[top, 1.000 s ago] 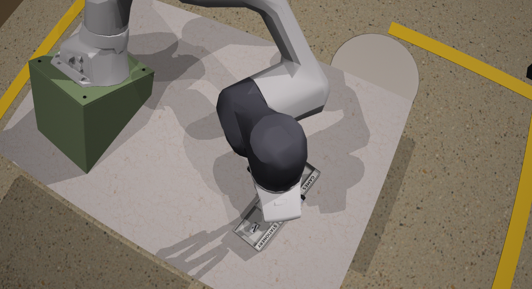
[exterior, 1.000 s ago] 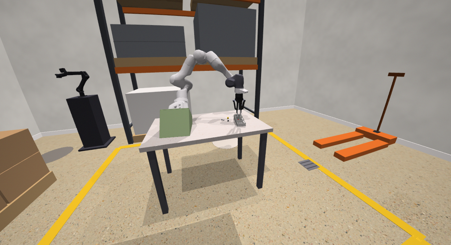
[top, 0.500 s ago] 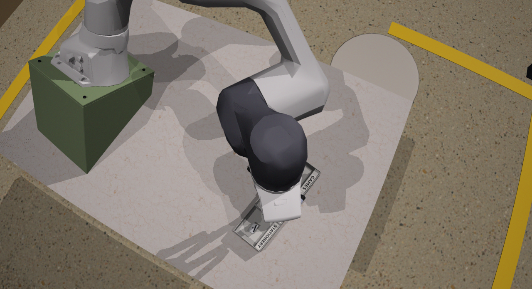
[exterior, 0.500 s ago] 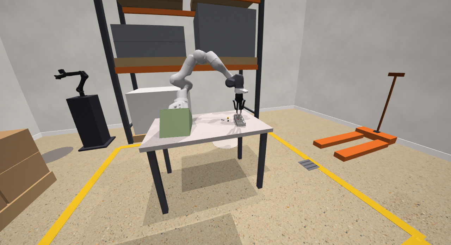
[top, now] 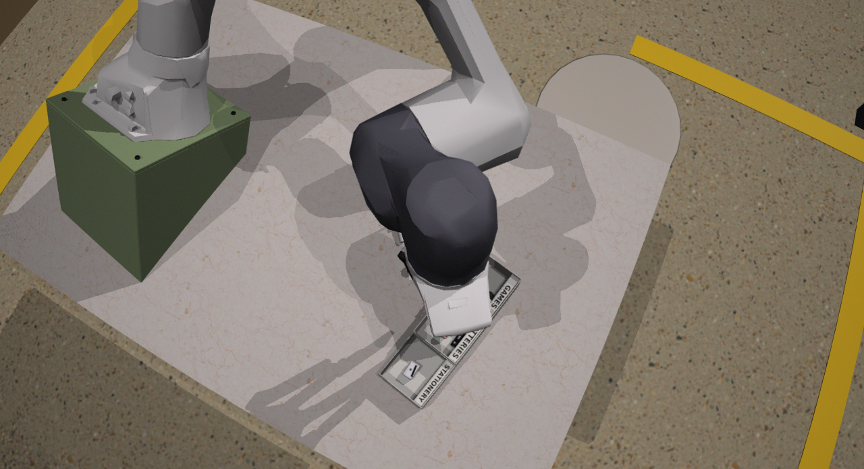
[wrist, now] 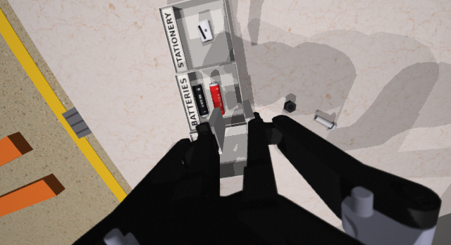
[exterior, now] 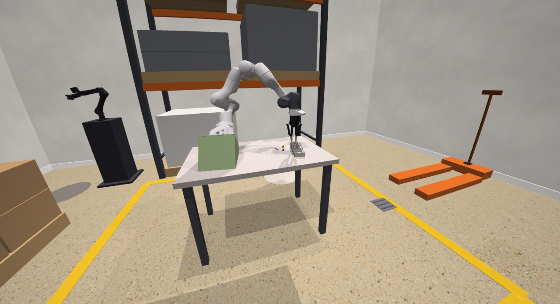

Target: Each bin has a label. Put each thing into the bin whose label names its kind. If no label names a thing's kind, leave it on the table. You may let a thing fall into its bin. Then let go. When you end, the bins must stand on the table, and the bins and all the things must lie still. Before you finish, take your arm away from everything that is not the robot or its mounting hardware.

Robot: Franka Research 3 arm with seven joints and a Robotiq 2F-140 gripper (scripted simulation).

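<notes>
The yellow die lies 50 mm behind my hand, 120 mm to the left of it and 90 mm below it. From my hand the other things lie so: black nut: 80 mm behind, 40 mm to the left, 100 mm below; red battery: 20 mm ahead, 20 mm to the right, 90 mm below; black battery: 40 mm ahead, 20 mm to the right, 90 mm below.
</notes>
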